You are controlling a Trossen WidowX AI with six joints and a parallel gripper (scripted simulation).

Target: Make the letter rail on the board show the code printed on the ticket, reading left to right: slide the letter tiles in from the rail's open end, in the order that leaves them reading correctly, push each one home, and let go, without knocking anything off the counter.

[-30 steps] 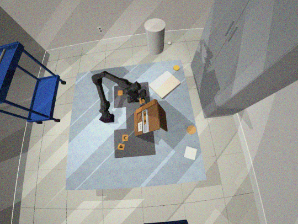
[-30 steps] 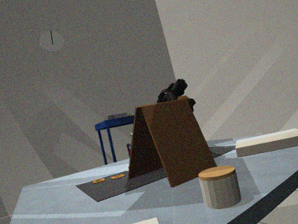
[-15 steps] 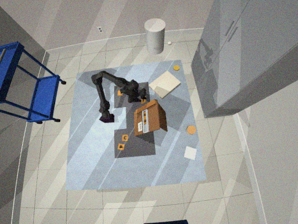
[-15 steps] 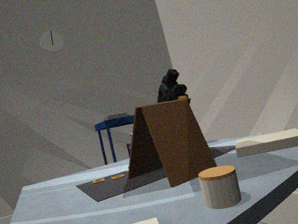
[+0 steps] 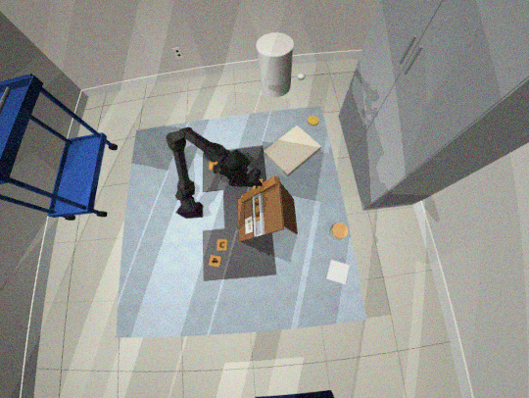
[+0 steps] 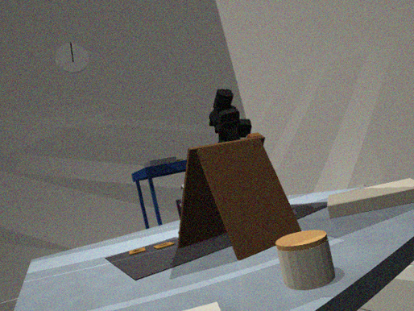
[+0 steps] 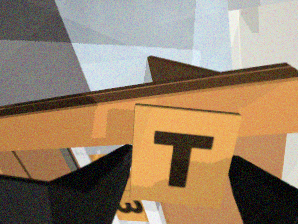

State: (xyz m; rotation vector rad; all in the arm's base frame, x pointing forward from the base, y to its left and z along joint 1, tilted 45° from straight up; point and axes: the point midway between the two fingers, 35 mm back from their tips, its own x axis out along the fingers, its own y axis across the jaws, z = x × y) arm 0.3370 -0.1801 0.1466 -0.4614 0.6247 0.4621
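Now: the white ticket 90 mm behind my gripper tip, 130 mm to the right of it and 170 mm below it. Round my gripper tip: cream slab 250 mm ahead, 270 mm to the left, 230 mm below; then tan-lidded jar 360 mm ahead, 260 mm to the right, 220 mm below; then white card 300 mm ahead, 460 mm to the right, 250 mm below.
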